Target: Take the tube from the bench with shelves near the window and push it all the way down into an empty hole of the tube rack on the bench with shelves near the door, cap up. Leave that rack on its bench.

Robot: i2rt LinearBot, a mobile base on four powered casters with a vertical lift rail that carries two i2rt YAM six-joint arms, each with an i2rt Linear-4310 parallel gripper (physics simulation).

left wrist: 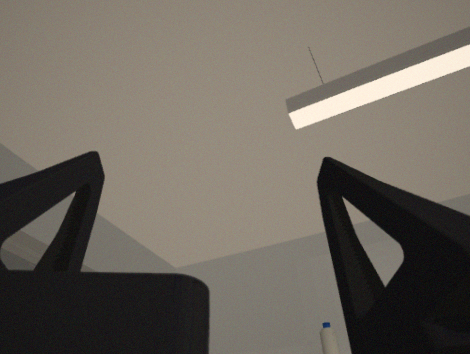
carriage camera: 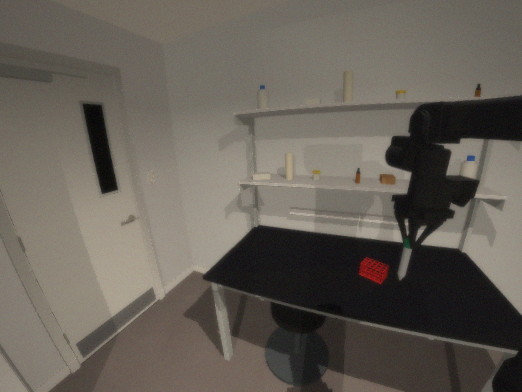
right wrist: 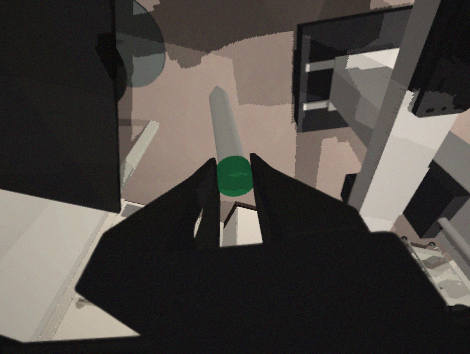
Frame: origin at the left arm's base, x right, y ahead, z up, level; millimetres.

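Where they show: left gripper, fingertip midpoint: (left wrist: 212,166); right gripper, fingertip midpoint: (carriage camera: 409,245) (right wrist: 233,164).
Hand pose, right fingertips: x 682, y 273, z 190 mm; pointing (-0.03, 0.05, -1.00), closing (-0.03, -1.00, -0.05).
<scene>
After its pixels a point has its place.
A grey-white tube with a green cap (carriage camera: 405,262) {x 681, y 273, z 149 mm} (right wrist: 227,127) {x 692, y 276, z 162 mm} is held cap up, slightly tilted. My right gripper (carriage camera: 407,243) {x 682, y 273, z 190 mm} (right wrist: 233,164) {x 682, y 273, z 190 mm} is shut on it at the cap. In the right wrist view the tube's tip is over the floor, beside the bench edge. The red tube rack (carriage camera: 374,270) {x 992, y 773, z -283 mm} stands on the black bench top (carriage camera: 300,260) {x 644, y 1007, z -322 mm} in the carriage view, to the left of the tube in the picture; whether its holes are empty is too small to tell. My left gripper (left wrist: 212,166) {x -5, y 40, z 433 mm} is open and empty, pointing up toward the ceiling.
Two wall shelves (carriage camera: 320,108) {x 788, y 1128, z 572 mm} (carriage camera: 325,185) {x 802, y 1061, z 134 mm} with bottles and small boxes hang above the back of the bench. A dark stool (carriage camera: 298,350) {x 626, y 909, z -1021 mm} stands under its front edge. A door (carriage camera: 55,200) {x -879, y 1128, z 135 mm} is at the left. In the left wrist view, a ceiling lamp (left wrist: 380,87) {x 374, y 318, z 993 mm} shows.
</scene>
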